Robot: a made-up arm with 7 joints.
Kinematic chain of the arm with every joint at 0, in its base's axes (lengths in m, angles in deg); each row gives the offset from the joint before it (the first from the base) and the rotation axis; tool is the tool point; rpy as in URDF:
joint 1: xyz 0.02 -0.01 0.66 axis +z
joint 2: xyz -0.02 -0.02 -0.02 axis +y
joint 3: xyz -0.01 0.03 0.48 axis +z
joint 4: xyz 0.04 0 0.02 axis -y
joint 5: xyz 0.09 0 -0.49 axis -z
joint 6: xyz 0.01 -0.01 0 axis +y
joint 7: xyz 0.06 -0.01 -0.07 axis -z
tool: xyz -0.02 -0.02 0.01 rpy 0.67 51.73 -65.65
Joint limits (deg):
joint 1: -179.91..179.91
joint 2: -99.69..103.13
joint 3: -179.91..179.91
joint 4: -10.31..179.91
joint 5: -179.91..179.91
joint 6: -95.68..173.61
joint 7: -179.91..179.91
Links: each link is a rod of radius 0.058 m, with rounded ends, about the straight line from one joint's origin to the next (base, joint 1, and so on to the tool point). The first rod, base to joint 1, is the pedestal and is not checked.
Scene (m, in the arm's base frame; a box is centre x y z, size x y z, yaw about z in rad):
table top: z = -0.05
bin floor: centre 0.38 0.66 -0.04 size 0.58 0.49 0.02 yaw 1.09
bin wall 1: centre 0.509 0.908 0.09 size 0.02 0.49 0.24 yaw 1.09
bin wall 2: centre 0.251 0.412 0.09 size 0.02 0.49 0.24 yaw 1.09
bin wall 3: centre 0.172 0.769 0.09 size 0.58 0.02 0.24 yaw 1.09
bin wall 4: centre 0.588 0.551 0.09 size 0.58 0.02 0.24 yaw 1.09
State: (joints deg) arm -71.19 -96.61 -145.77 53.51 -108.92 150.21 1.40
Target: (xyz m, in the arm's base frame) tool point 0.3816 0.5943 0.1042
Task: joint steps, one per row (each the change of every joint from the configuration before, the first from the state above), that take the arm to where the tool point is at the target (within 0.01 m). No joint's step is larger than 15 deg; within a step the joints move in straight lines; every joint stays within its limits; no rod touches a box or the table.
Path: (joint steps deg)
1: -10.91 13.71 -7.32 4.20 13.25 3.38 -10.03
2: -10.90 13.70 -7.32 4.19 13.25 3.37 -10.03
3: -10.91 13.71 -7.32 4.20 13.25 3.38 -10.03
4: -10.91 13.70 -7.31 4.20 13.25 3.37 -10.03
5: -0.57 -5.30 -1.08 0.40 -12.71 -4.10 9.52
6: -0.58 -5.30 -1.07 0.40 -12.71 -4.10 9.52
7: -0.58 -5.31 -1.08 0.39 -12.70 -4.11 9.52
8: -0.58 -5.30 -1.07 0.40 -12.71 -4.10 9.52
9: -0.11 -10.07 0.19 8.64 -1.06 -2.42 -1.06
10: -0.11 -10.07 0.19 8.64 -1.06 -2.42 -1.06
11: -0.11 -10.07 0.19 8.63 -1.06 -2.42 -1.06

